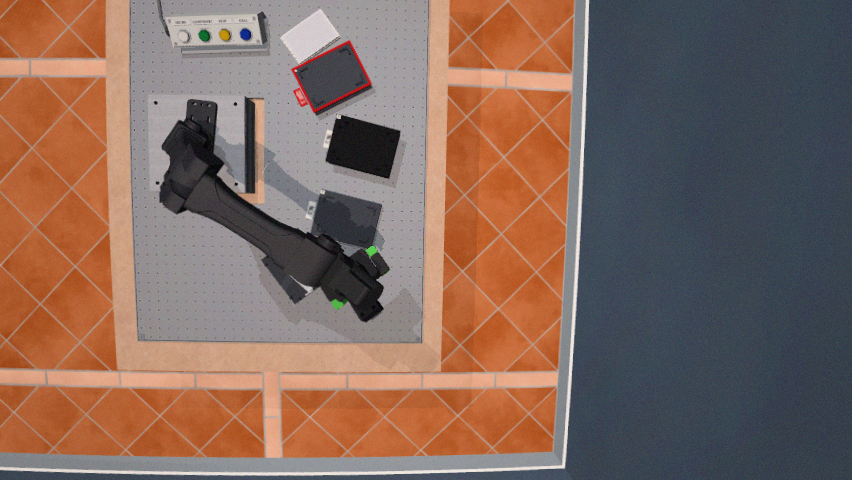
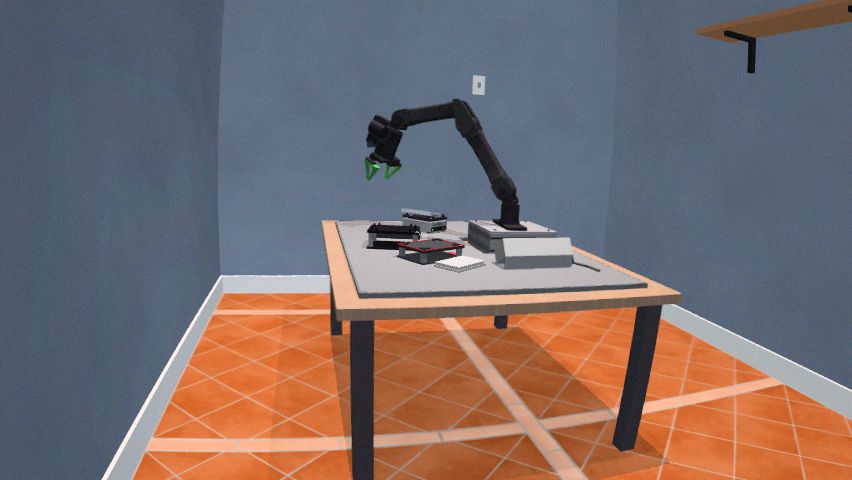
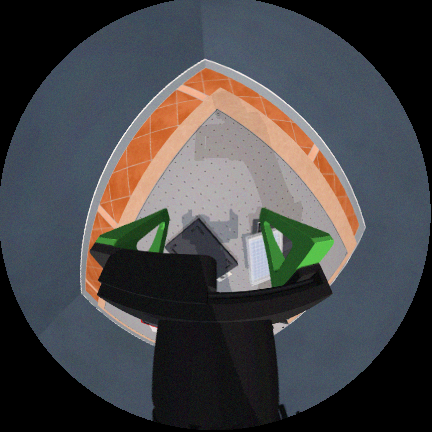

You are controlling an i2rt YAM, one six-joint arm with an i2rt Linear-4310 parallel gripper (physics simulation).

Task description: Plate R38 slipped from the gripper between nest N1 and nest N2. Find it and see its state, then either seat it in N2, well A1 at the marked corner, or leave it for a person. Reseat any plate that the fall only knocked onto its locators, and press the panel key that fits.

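Frame: origin at the arm's base, x left, y up, z ahead, level; millimetres.
Where they show: gripper, fingertip midpoint: point(image 2: 377, 179) point(image 3: 213, 212); arm's base, origin of the base link: point(image 1: 200, 142) point(image 2: 509, 226).
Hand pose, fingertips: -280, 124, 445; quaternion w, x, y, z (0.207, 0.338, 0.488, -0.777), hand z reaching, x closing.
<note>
Things, the pixels of their top centre, and the offset from my fingertips, as dx, dy, dz. Level surfaces: height alone.
- pale gridded plate, middle of its top: point(image 3: 268, 260) point(image 2: 420, 208) +10, -106, -171
- white plate-like piece, middle of its top: point(image 2: 460, 261) point(image 1: 309, 36) +585, -178, -218
- red-rimmed nest, middle of its top: point(image 1: 331, 75) point(image 2: 431, 242) +483, -146, -148
- black nest, middle of its top: point(image 1: 362, 145) point(image 2: 394, 225) +318, -124, -49
- dark grey nest, middle of its top: point(image 3: 200, 258) point(image 1: 345, 219) point(image 2: 397, 229) +129, -168, -76
- panel, middle of its top: point(image 1: 211, 22) point(image 2: 534, 236) +564, -108, -439
- perforated table mat, its level: dy -192
My gripper point(image 1: 354, 277) point(image 2: 379, 174) point(image 3: 213, 212) is open and empty, high above the table. A pale gridded plate point(image 2: 422, 212) point(image 3: 257, 257) lies on a nest point(image 1: 292, 292) point(image 2: 424, 223) with a small green light; my arm and right finger partly hide them. How it sits there is too small to tell. A white plate-like piece point(image 1: 310, 35) point(image 2: 460, 262), showing no wells, lies on the table beside the red-rimmed nest point(image 1: 332, 76) point(image 2: 430, 245). The black nest point(image 1: 363, 146) point(image 2: 393, 228) and dark grey nest point(image 1: 347, 217) point(image 3: 202, 245) hold no plate. Labels are unreadable.
The panel point(image 1: 217, 23) point(image 2: 536, 253) carries white, green, yellow and blue keys, with a cable at one end. The arm's base stands on a grey block point(image 1: 232, 137) point(image 2: 485, 238). The perforated table mat point(image 1: 196, 310) has a wooden border point(image 1: 280, 357).
</note>
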